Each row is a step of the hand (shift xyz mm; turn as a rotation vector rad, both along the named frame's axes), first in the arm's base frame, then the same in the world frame.
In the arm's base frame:
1: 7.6 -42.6 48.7 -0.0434 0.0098 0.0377
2: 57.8 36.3 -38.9 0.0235 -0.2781 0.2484
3: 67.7 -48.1 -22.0 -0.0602 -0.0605 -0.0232
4: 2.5 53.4 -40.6 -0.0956 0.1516 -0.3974
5: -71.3 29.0 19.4 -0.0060 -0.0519 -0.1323
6: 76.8 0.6 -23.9 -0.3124 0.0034 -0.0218
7: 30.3 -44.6 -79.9 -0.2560 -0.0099 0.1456
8: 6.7 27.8 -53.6 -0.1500 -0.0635 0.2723
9: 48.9 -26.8 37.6 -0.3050 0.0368 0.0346
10: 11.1 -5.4 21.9 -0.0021 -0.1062 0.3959
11: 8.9 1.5 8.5 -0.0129 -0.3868 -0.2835
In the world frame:
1: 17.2 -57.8 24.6 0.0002 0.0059 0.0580
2: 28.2 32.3 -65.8 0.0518 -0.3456 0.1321
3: 8.7 -52.1 -67.8 -0.0795 -0.0310 0.0232
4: -1.0 62.1 -25.6 -0.2472 0.3039 -0.1913
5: -21.0 36.8 67.2 -0.1100 0.0028 -0.0901
6: 34.5 -9.9 -72.0 -0.2129 0.0886 0.2118
7: -50.4 -18.7 -80.0 -0.0766 0.0020 0.2845
8: -17.6 42.7 -39.5 0.0484 -0.1184 0.2904
9: 43.6 -49.9 -11.7 -0.1581 0.0964 0.2476
10: 18.6 -15.5 6.5 0.2031 -0.2383 0.2645
11: 11.7 -3.9 -0.5 -0.3551 -0.2416 -0.2139

